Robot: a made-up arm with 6 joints.
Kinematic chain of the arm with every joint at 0, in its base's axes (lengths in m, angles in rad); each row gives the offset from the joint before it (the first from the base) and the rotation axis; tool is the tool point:
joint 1: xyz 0 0 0.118 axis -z
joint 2: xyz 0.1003 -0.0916 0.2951 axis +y
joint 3: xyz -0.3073 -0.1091 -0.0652 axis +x
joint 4: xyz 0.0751 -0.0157 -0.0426 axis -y
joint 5: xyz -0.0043 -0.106 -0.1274 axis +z
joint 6: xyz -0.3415 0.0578 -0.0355 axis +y
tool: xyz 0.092 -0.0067 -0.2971
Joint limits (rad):
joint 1: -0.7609..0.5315
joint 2: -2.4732..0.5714
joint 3: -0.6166..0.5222
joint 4: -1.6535..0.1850
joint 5: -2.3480..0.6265
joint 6: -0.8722..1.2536
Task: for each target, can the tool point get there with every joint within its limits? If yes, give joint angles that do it. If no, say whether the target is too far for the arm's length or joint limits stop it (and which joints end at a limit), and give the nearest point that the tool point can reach.
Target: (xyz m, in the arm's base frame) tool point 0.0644 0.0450 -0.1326
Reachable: yes | joints -0.3718 -0.0851 0.2445 -0.0303 -2.0788 0.0985
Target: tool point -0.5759 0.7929 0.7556
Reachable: no: joint limits stop it (at a limit: joint 1, joint 2, joint 3, joint 6) | nearest point -0.4841 0.4723 0.6354 | short by 0.354 m
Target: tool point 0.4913 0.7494 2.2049
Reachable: no: too far | nearest point 0.4191 0.3073 0.9380 | short by 1.344 m
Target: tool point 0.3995 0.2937 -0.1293
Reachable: yes | joints -0.1880 -1.5688 0.3499 -0.9835 -1.7725 0.5996
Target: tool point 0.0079 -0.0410 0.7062
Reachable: no: joint limits stop it (at a limit: joint 1, joint 2, joint 4, joint 5, joint 6) | nearest point 0.1234 0.0727 0.8142 | short by 0.195 m
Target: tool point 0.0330 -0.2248 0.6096
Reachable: no: joint limits stop it (at a limit: joint 1, joint 2, joint 3, joint 4, joint 6) | nearest point -0.0621 -0.3914 0.7087 | short by 0.216 m
